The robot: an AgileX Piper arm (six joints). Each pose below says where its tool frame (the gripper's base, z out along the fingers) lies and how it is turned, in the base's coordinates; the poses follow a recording.
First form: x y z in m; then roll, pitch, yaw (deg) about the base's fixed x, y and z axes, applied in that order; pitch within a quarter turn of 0, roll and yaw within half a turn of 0.
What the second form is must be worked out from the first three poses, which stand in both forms.
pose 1, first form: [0.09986 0.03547 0.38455 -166.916 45.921 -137.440]
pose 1, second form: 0.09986 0.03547 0.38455; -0.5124 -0.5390 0.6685; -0.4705 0.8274 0.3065; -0.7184 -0.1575 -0.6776
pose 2, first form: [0.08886 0.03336 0.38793 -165.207 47.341 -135.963]
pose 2, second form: 0.08886 0.03336 0.38793; -0.4871 -0.5371 0.6886; -0.4710 0.8256 0.3107; -0.7354 -0.1730 -0.6552
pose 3, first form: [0.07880 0.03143 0.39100 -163.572 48.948 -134.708]
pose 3, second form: 0.07880 0.03143 0.39100; -0.4620 -0.5317 0.7099; -0.4667 0.8263 0.3151; -0.7541 -0.1857 -0.6299
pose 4, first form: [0.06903 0.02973 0.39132 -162.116 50.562 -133.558]
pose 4, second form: 0.06903 0.02973 0.39132; -0.4377 -0.5262 0.7290; -0.4603 0.8277 0.3210; -0.7723 -0.1951 -0.6045
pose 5, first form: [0.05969 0.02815 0.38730 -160.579 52.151 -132.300]
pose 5, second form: 0.05969 0.02815 0.38730; -0.4129 -0.5208 0.7471; -0.4538 0.8289 0.3270; -0.7896 -0.2040 -0.5787
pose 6, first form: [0.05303 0.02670 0.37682 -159.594 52.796 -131.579]
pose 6, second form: 0.05303 0.02670 0.37682; -0.4013 -0.5168 0.7562; -0.4523 0.8297 0.3270; -0.7965 -0.2108 -0.5667
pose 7, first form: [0.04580 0.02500 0.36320 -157.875 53.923 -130.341]
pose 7, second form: 0.04580 0.02500 0.36320; -0.3812 -0.5090 0.7717; -0.4488 0.8317 0.3269; -0.8082 -0.2218 -0.5455
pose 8, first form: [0.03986 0.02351 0.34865 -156.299 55.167 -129.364]
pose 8, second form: 0.03986 0.02351 0.34865; -0.3623 -0.4987 0.7875; -0.4416 0.8358 0.3261; -0.8208 -0.2296 -0.5230
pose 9, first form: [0.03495 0.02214 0.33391 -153.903 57.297 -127.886]
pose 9, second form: 0.03495 0.02214 0.33391; -0.3318 -0.4815 0.8112; -0.4264 0.8436 0.3263; -0.8415 -0.2377 -0.4852
